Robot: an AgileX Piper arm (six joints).
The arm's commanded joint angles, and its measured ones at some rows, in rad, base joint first. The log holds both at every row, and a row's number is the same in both.
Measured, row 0: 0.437 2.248 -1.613 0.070 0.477 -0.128
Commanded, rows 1 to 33: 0.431 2.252 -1.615 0.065 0.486 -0.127; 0.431 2.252 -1.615 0.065 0.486 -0.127; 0.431 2.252 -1.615 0.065 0.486 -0.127; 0.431 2.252 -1.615 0.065 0.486 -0.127; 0.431 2.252 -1.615 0.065 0.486 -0.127; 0.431 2.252 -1.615 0.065 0.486 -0.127; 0.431 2.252 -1.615 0.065 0.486 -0.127; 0.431 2.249 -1.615 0.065 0.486 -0.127; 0.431 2.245 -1.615 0.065 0.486 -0.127; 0.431 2.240 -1.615 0.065 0.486 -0.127; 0.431 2.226 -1.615 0.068 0.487 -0.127; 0.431 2.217 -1.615 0.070 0.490 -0.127; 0.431 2.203 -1.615 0.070 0.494 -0.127; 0.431 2.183 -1.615 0.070 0.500 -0.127; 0.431 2.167 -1.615 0.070 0.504 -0.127; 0.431 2.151 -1.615 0.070 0.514 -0.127; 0.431 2.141 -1.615 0.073 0.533 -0.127; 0.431 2.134 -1.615 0.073 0.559 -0.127; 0.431 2.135 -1.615 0.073 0.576 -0.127; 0.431 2.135 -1.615 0.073 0.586 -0.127; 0.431 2.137 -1.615 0.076 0.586 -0.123; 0.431 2.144 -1.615 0.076 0.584 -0.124; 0.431 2.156 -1.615 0.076 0.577 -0.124; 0.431 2.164 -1.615 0.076 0.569 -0.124; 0.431 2.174 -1.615 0.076 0.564 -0.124; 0.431 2.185 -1.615 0.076 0.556 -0.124; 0.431 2.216 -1.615 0.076 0.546 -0.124; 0.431 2.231 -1.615 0.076 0.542 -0.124; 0.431 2.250 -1.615 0.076 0.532 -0.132; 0.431 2.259 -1.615 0.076 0.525 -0.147; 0.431 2.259 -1.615 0.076 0.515 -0.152; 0.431 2.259 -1.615 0.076 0.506 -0.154; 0.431 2.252 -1.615 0.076 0.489 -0.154
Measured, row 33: 0.436 2.245 -1.615 0.073 0.521 -0.137
